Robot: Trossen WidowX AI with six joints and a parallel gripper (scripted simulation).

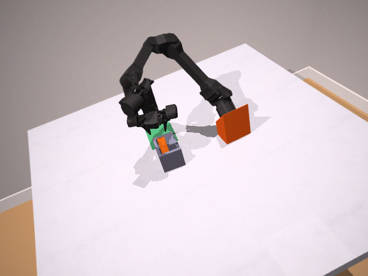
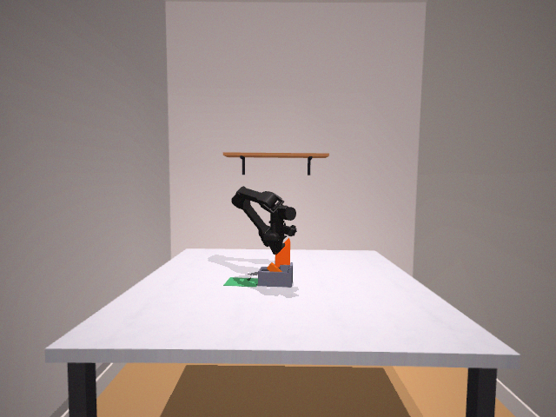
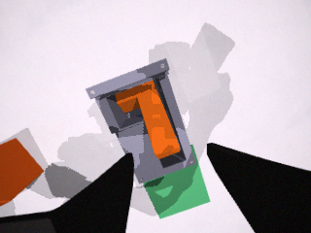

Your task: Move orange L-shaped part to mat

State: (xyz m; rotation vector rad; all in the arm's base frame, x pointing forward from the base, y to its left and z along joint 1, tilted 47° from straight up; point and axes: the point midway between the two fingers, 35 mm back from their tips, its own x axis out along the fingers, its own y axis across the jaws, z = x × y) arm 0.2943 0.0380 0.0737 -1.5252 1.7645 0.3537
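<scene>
Right now the orange L-shaped part is 10 cm below my gripper tip, 2 cm to the left of it and 2 cm behind it. The rest, counted from my gripper tip: green mat 16 cm to the right, 16 cm below, 4 cm behind.
</scene>
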